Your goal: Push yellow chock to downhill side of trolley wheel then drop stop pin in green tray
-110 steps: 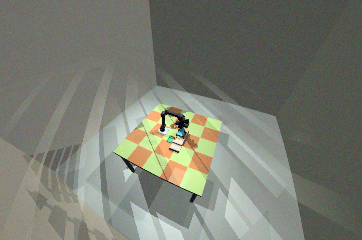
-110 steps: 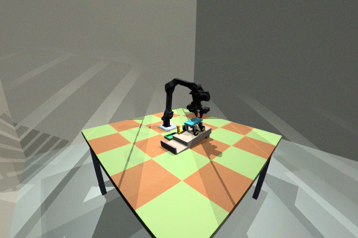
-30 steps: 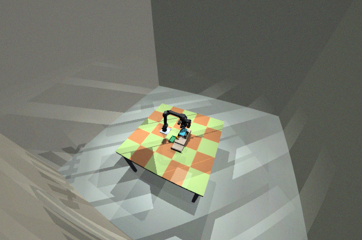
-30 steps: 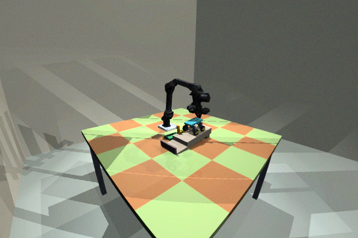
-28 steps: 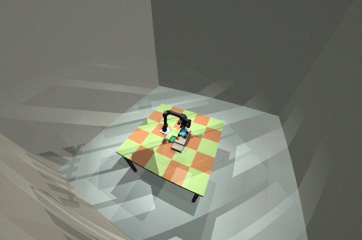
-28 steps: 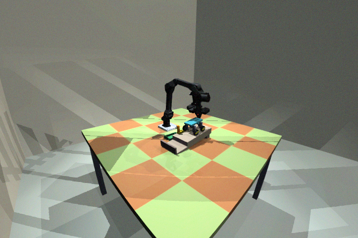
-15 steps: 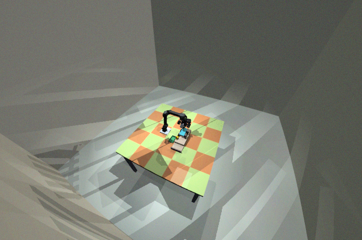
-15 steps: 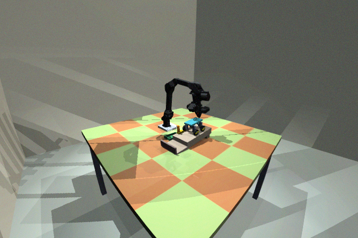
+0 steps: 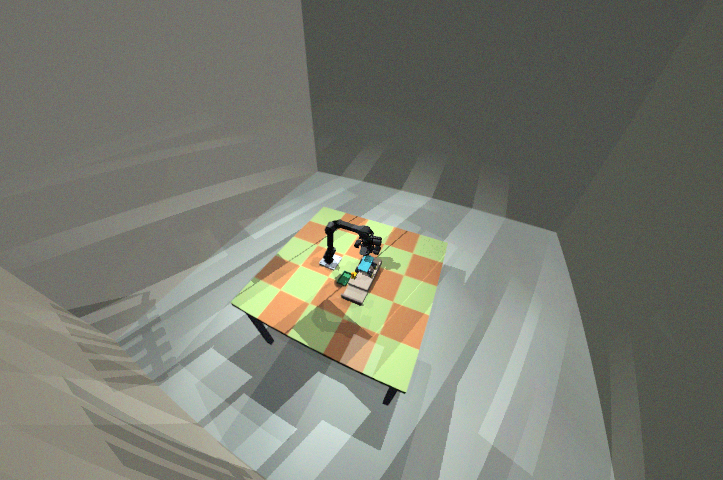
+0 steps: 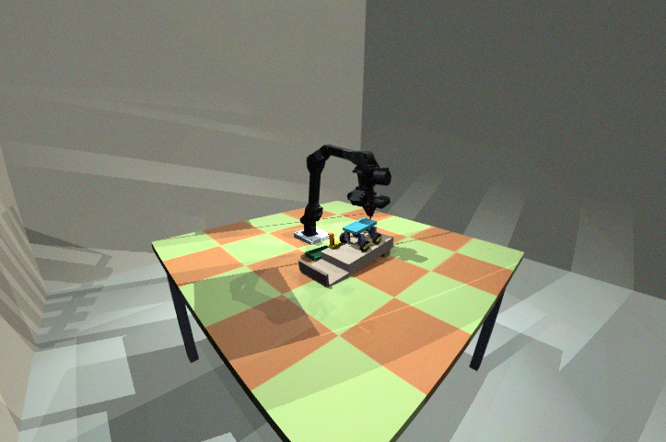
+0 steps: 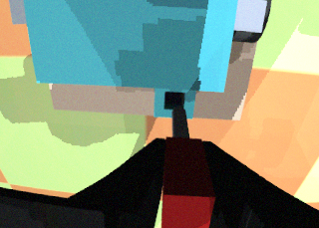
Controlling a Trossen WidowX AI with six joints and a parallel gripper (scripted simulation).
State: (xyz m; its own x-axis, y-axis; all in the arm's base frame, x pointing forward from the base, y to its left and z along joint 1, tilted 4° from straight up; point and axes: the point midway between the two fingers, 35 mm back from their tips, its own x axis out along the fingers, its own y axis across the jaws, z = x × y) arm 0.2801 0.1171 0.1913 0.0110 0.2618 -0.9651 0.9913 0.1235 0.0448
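The green tray is 19 cm to the right of my gripper tip, 17 cm below it and 8 cm behind it. From my gripper tip the other things lie so: ramp: 12 cm below, 9 cm to the right, 3 cm ahead; trolley: 8 cm to the right, 6 cm below, 3 cm ahead; stop pin: right at my gripper tip.
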